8 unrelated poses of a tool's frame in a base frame.
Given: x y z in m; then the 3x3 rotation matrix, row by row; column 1 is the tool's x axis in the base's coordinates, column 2 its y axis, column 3 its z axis. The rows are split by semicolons.
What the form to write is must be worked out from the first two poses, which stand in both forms.
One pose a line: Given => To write
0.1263, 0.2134, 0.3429; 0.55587, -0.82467, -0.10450; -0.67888, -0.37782, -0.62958; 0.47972, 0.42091, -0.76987 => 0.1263, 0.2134, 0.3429, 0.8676, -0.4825, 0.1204, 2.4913
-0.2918, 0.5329, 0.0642; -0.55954, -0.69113, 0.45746; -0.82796, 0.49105, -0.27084; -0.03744, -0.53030, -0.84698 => -0.2918, 0.5329, 0.0642, -0.4510, 0.8602, -0.2378, 2.8498
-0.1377, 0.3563, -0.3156; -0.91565, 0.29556, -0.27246; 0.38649, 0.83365, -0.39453; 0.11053, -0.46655, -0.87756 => -0.1377, 0.3563, -0.3156, -0.1800, -0.9571, 0.2272, 2.9401
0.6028, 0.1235, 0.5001; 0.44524, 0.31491, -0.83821; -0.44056, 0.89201, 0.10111; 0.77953, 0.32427, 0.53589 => 0.6028, 0.1235, 0.5001, 0.1240, -0.8991, -0.4199, 1.1190
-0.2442, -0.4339, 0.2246; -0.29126, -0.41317, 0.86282; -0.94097, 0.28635, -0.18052; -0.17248, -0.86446, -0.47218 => -0.2442, -0.4339, 0.2246, -0.5072, 0.7678, -0.3914, 2.4017
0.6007, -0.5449, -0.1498; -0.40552, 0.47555, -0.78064; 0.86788, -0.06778, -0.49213; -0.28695, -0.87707, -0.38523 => 0.6007, -0.5449, -0.1498, -0.5210, -0.6682, 0.5310, 2.7632
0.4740, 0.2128, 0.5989; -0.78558, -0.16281, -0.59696; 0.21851, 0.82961, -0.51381; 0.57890, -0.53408, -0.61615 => 0.4740, 0.2128, 0.5989, -0.0164, -0.9511, 0.3084, 2.4752
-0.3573, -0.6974, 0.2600; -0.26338, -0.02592, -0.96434; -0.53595, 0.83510, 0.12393; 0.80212, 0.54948, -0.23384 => -0.3573, -0.6974, 0.2600, 0.2255, -0.9360, -0.2703, 1.9082
